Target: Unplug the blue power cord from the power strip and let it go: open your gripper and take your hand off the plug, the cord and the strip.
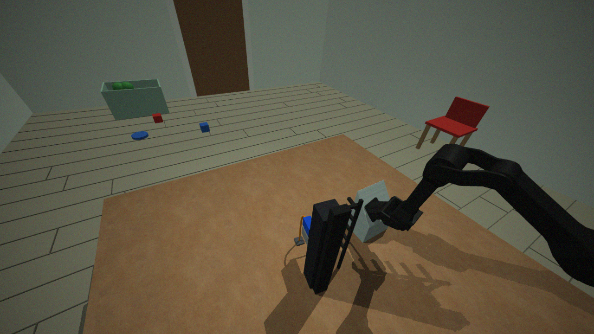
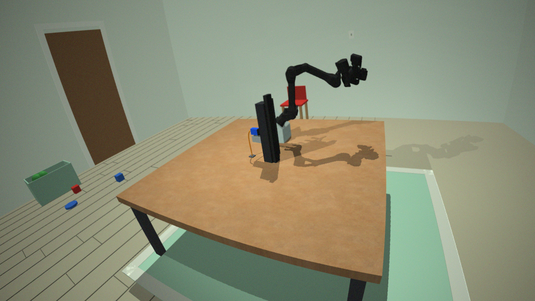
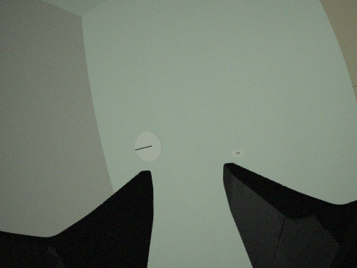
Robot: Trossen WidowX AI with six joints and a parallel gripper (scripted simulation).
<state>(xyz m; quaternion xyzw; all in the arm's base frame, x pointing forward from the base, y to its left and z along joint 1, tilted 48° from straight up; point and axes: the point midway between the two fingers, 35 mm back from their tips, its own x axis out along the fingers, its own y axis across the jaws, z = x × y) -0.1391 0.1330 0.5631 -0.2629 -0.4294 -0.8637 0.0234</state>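
Now: gripper tip 570 mm to the left of the blue plug, 380 mm short of it and 270 mm above it. Round my gripper tip: black upright block: 470 mm to the right, 410 mm ahead, 260 mm below.
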